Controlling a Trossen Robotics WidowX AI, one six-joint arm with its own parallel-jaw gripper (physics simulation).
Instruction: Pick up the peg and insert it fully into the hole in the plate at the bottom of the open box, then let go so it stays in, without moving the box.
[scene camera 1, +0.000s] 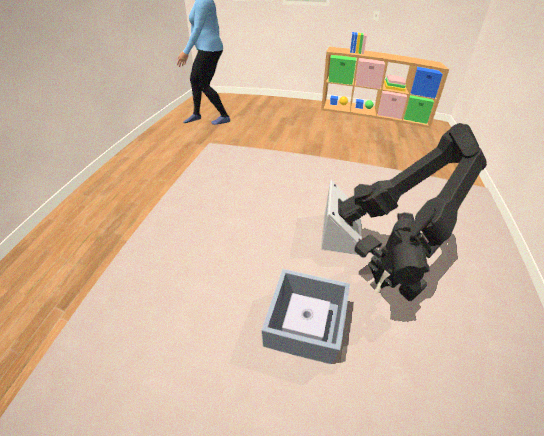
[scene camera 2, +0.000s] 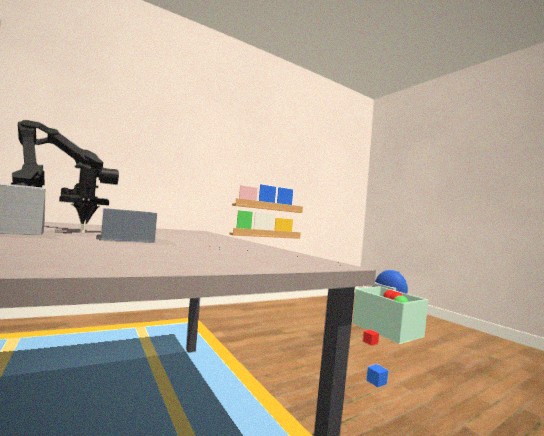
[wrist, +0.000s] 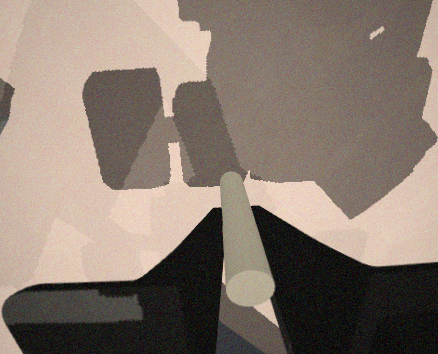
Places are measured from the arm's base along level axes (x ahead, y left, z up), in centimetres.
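Where they show: gripper, fingertip midpoint: (scene camera 1: 379, 285) (scene camera 2: 84, 223) (wrist: 236, 215); arm's base, origin of the base link: (scene camera 1: 344, 212) (scene camera 2: 19, 200).
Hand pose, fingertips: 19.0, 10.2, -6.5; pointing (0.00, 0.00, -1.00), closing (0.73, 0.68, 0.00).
Each offset is from my fingertips to the top centre of the thing, as dx, dy, dz. "pt": to the spot under its first point.
The pale, thin cylindrical peg @[-0.2, +0.3, +4.7] (scene camera 1: 382, 281) (scene camera 2: 83, 228) (wrist: 241, 235) stands about upright, its lower end at the table top. My gripper (scene camera 1: 378, 275) (scene camera 2: 85, 221) (wrist: 236, 215) points down and is shut on the peg, with a fingertip on each side of it. The peg's round top end shows between the fingers in the wrist view. The open blue-grey box @[+11.7, -18.2, +6.5] (scene camera 1: 302, 345) (scene camera 2: 129, 226) stands apart from the peg. A white square plate @[+11.7, -18.2, +2.7] (scene camera 1: 317, 327) with a round hole @[pt +10.8, -18.0, +0.7] (scene camera 1: 307, 314) lies at its bottom. The box hides the plate in scene camera 2.
A light grey wedge-shaped block (scene camera 1: 337, 240) (scene camera 2: 22, 210) stands on the table beside the arm's base, behind the box in scene camera 1. The table's front edge (scene camera 2: 175, 290) shows in scene camera 2. A person (scene camera 1: 205, 45) and a shelf unit (scene camera 1: 385, 54) are in the background.
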